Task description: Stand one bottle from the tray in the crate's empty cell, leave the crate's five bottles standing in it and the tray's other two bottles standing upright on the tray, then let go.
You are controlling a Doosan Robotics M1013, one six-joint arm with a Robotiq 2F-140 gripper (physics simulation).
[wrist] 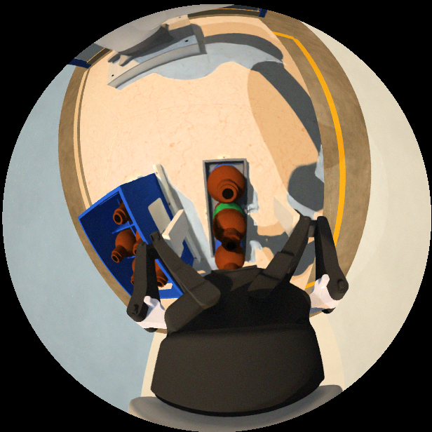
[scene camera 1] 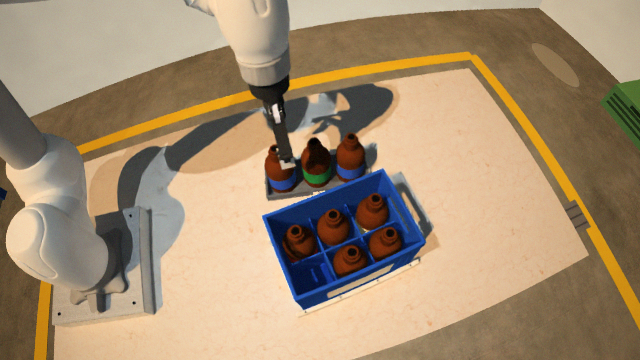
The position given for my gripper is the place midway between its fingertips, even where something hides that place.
Observation:
I see my gripper (scene camera 1: 282, 142), a blue-banded brown bottle (scene camera 1: 282, 181), a green-banded bottle (scene camera 1: 316, 163), a blue-banded brown bottle (scene camera 1: 333, 228) and a blue-banded brown bottle (scene camera 1: 349, 259).
The green-banded bottle shows as well in the wrist view (wrist: 228, 223). My gripper shows as well in the wrist view (wrist: 229, 211).

